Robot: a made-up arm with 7 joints. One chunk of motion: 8 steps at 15 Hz.
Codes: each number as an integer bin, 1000 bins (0 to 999) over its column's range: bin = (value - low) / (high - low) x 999, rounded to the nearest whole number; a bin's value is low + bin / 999 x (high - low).
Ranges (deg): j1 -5.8..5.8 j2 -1.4..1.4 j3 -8.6..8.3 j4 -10..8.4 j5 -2..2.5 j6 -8.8..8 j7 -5.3..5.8
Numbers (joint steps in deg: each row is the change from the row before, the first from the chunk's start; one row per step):
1: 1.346 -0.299 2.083 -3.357 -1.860 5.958 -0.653
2: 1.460 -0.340 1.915 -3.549 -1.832 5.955 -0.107
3: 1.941 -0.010 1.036 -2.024 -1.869 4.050 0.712
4: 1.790 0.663 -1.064 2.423 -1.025 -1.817 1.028
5: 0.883 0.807 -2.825 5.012 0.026 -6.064 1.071
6: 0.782 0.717 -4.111 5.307 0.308 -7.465 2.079
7: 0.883 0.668 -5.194 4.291 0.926 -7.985 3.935
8: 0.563 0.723 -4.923 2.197 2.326 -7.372 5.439
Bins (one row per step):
1: 615 393 631 361 31 878 418
2: 625 378 622 350 37 877 467
3: 667 496 570 433 29 764 541
4: 654 736 445 674 216 415 570
5: 576 787 341 815 450 163 573
6: 567 755 265 831 512 79 664
7: 576 738 201 776 650 48 831
8: 548 757 217 662 960 85 967

